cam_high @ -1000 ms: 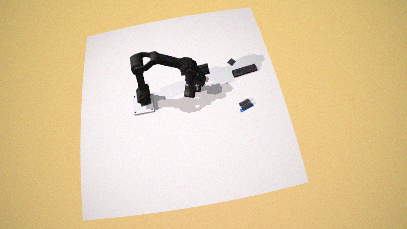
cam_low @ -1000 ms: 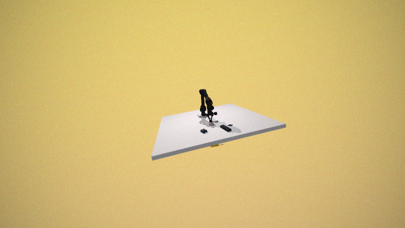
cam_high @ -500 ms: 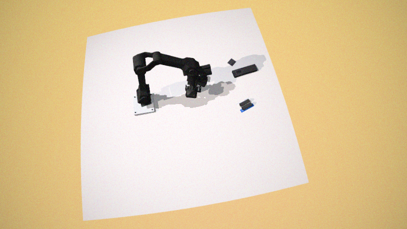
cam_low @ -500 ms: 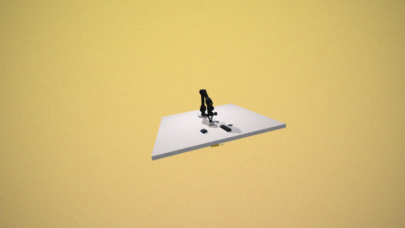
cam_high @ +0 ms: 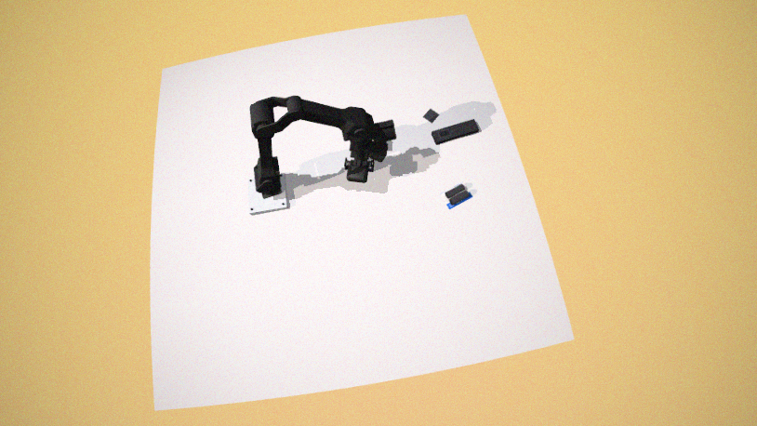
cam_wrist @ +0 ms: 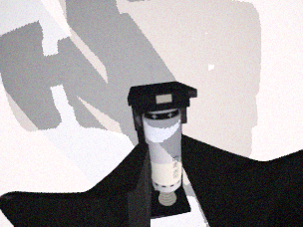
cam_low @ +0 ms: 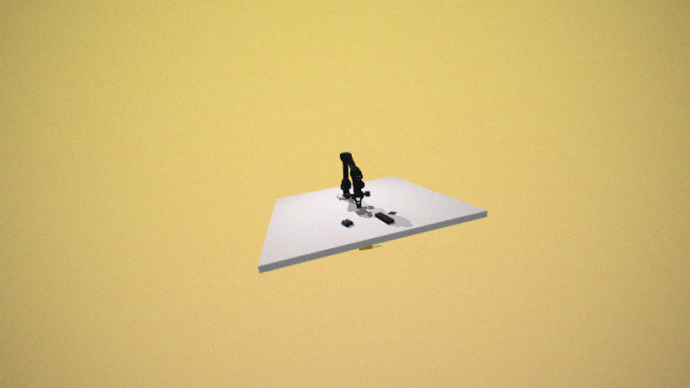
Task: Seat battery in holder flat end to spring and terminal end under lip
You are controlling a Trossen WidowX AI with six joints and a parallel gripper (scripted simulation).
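Now: the battery 10 mm above my gripper tip. Also, from my gripper tip: black remote (340 mm ahead, 10 mm to the left, 10 mm above); black battery door (290 mm ahead, 110 mm to the left, 10 mm below).
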